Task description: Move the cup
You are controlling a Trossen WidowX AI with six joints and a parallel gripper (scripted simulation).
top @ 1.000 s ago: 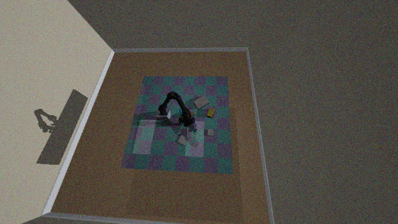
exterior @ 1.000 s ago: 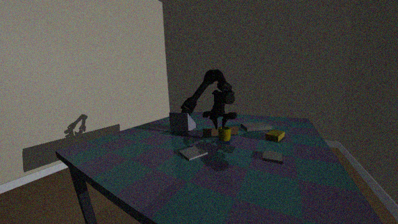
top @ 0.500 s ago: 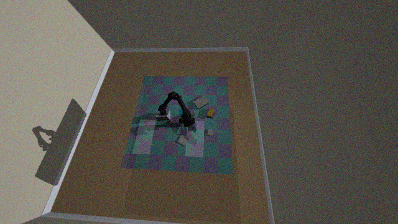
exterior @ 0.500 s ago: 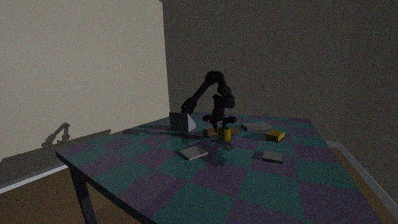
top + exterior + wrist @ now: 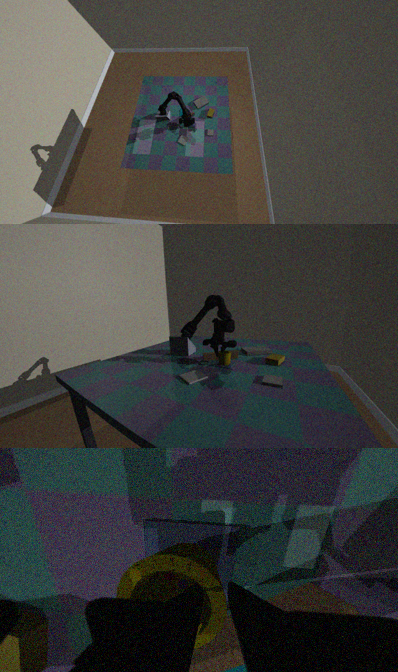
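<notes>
Right now my gripper tip is 40 mm above the blue-grey pad and 30 mm short of it. The rest, counted from my gripper tip: teal pad 160 mm to the left, 50 mm behind, 40 mm below; yellow block 310 mm ahead, 100 mm to the left, 20 mm below; long brown block 80 mm to the left, 20 mm below, 10 mm behind.
</notes>
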